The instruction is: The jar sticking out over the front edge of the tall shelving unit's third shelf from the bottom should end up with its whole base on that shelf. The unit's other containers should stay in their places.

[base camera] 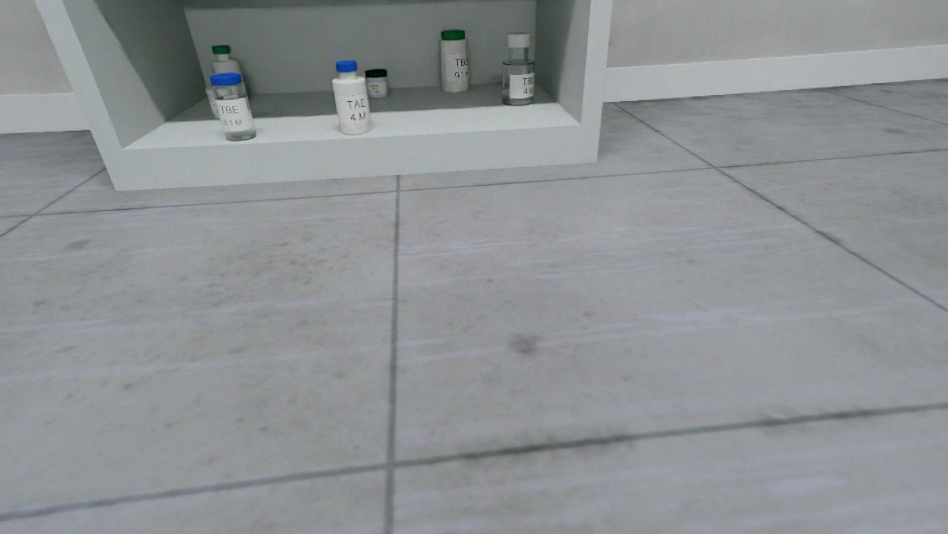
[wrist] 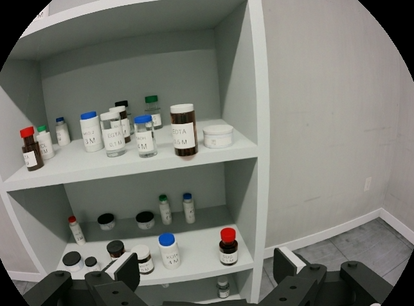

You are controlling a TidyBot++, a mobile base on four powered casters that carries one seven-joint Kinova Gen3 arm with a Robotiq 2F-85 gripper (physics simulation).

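Frame: origin at the arm's base, x ahead, y left, z up, level; metres.
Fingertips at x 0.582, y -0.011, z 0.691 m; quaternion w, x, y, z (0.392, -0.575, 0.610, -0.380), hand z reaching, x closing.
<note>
A point is followed by its place in that frame.
The brown EDTA jar [wrist: 184, 131] with a white lid stands upright near the right of the third shelf [wrist: 125, 170] in the wrist view. Part of its base sticks out over the shelf's front edge. A low white tub [wrist: 218, 136] stands close on its right. A clear jar with a blue lid [wrist: 145, 137] and a clear EGTA jar [wrist: 113, 135] stand on its left. My gripper [wrist: 205, 266] is open and empty, its fingers at the bottom of the wrist view, apart from the jar and lower in the picture. The gripper does not show in the base camera.
The shelf below holds several containers, among them a red-lidded brown jar [wrist: 228, 247] and a blue-lidded white jar [wrist: 170, 251]. The unit's right side panel [wrist: 262, 125] stands beside the wall. In the base camera, the bottom shelf [base camera: 451, 132] {z -0.320, x 1.077, y 0.073 m} holds several bottles, among them a blue-lidded TAE bottle [base camera: 351, 102] {z -0.260, x 1.072, y 0.253 m}.
</note>
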